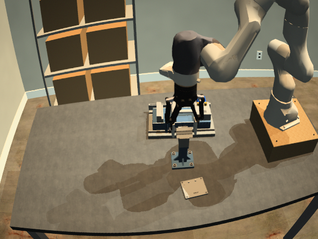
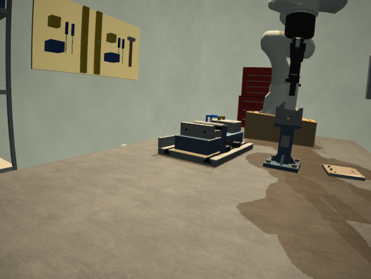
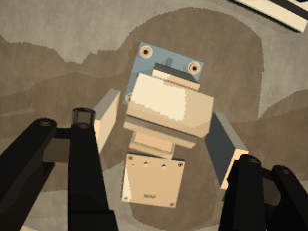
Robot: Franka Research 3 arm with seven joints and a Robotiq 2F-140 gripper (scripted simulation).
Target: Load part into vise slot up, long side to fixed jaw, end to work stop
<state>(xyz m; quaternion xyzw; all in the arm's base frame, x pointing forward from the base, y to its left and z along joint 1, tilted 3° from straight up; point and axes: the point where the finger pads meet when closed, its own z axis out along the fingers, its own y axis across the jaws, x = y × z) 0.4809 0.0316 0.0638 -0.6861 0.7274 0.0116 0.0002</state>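
Right now my hand is 2 cm above the part. Round my hand: infeed plate (18 cm below, 16 cm to the left, 1 cm behind); work stop rod (19 cm to the right, 9 cm below, 3 cm ahead); cylinder rod (22 cm to the right, 10 cm below, 7 cm behind).
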